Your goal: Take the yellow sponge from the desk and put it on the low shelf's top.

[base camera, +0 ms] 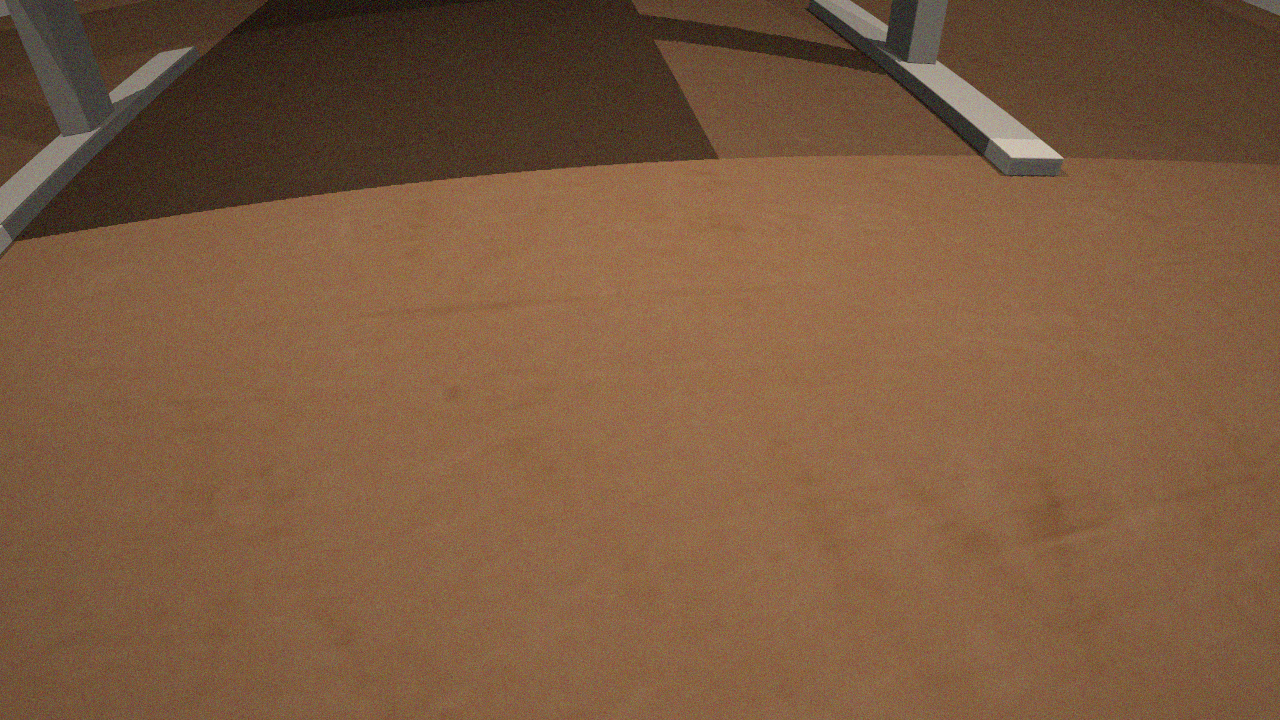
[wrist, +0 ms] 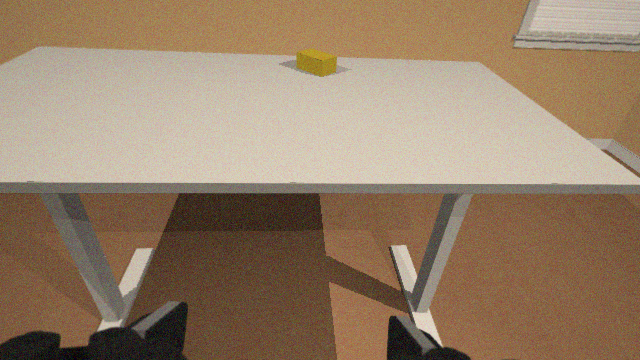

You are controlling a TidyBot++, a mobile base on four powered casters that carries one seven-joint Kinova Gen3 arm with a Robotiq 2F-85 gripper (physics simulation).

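Places are measured from the arm's base along level axes (x ahead, y left, z up), in millimetres.
Pixels of known places: gripper, fingertip midpoint: (wrist: 288, 332).
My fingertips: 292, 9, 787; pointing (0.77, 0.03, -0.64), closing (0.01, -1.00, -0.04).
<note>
Behind a point stands the place of what it marks, as x, y, z.
The yellow sponge (wrist: 316, 63) @(1291, 20, 589) lies on the white desk (wrist: 300, 125) @(943, 44, 554) near its far edge, a little right of the middle in the wrist view. My gripper (wrist: 288, 332) @(292, 9, 787) is open, with its two black fingertips wide apart at the bottom of the wrist view. It is on the near side of the desk, well away from the sponge. The low shelf does not show in either view.
The desk's right leg (base camera: 917, 31) @(1107, -458, -321) (wrist: 440, 255) @(1108, -467, -19) and left leg (base camera: 67, 71) @(999, 739, -280) (wrist: 87, 255) @(1000, 739, 2) stand on long white feet that reach along the floor. A wall with a window (wrist: 585, 22) @(2659, -1645, 522) is behind the desk. White baseboard shows at the right in the wrist view.
</note>
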